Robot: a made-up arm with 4 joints.
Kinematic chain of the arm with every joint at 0, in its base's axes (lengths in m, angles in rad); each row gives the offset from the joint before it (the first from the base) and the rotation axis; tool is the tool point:
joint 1: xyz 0 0 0.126 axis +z
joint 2: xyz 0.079 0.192 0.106 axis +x
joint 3: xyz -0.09 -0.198 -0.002 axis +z
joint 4: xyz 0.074 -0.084 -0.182 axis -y
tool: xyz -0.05 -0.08 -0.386
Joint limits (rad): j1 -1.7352..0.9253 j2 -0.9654..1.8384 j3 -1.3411..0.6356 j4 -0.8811..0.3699
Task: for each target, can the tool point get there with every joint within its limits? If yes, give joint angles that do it. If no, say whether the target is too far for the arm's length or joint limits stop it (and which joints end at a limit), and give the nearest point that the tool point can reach.
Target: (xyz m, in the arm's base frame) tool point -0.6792 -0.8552 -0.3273
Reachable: no: too far | nearest point -0.2850 -0.3589 -0.0514 | short by 0.691 m
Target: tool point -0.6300 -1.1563 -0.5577
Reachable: no: too far | nearest point -0.2088 -0.3832 -0.0973 | short by 0.994 m
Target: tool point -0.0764 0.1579 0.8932
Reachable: no: joint limits stop it (at a limit: joint 1, joint 2, joint 3, joint 4) | nearest point -0.3787 0.1838 0.4056 | short by 0.574 m
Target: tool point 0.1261 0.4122 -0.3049
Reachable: yes | joints -0.8072 0.7250 -0.8561 -0.3797
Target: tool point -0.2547 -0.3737 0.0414
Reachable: yes | joints -0.4793 -0.7199 -0.2573 -0.0650
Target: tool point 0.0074 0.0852 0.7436
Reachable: no: joint limits stop it (at a limit: joint 1, joint 2, joint 3, joint 4) | nearest point -0.3787 0.1838 0.4056 | short by 0.523 m
